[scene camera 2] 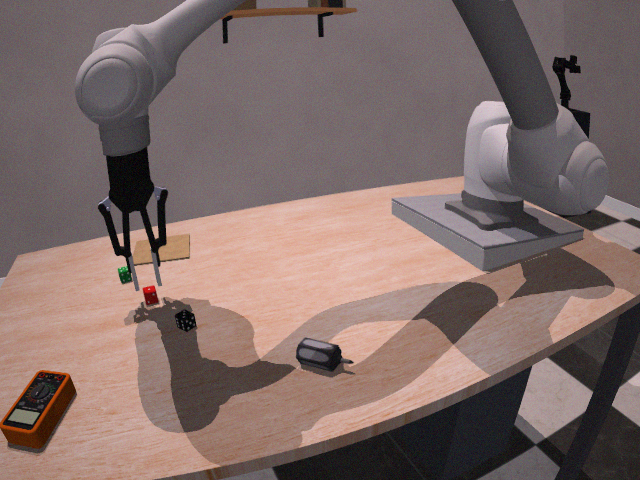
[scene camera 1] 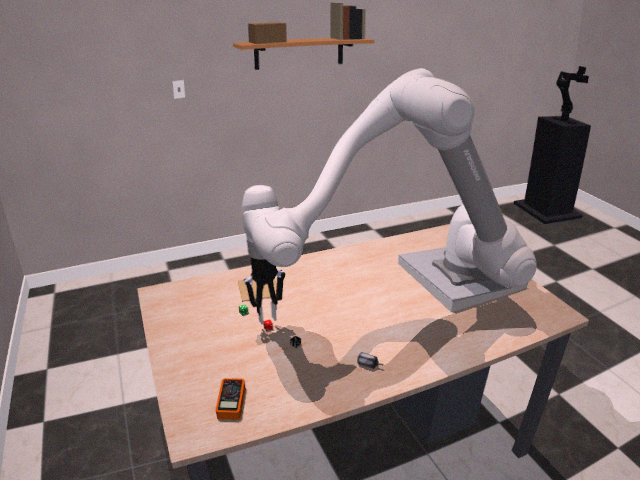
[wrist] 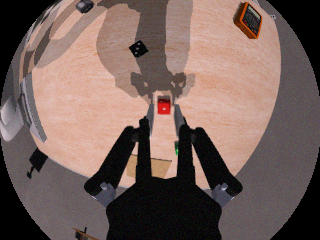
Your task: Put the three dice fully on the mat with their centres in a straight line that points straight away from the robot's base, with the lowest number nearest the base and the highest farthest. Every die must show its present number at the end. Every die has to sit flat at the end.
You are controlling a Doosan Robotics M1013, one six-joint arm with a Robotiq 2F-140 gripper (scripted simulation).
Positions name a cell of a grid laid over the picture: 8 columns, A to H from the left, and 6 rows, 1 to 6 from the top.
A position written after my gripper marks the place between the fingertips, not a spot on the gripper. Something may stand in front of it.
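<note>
You'd find my gripper (scene camera 2: B4) here, and that same gripper (wrist: E3) is in the wrist view too. There's a tan mat (scene camera 2: C4) as well, and a dark cylindrical part (scene camera 2: D5).
</note>
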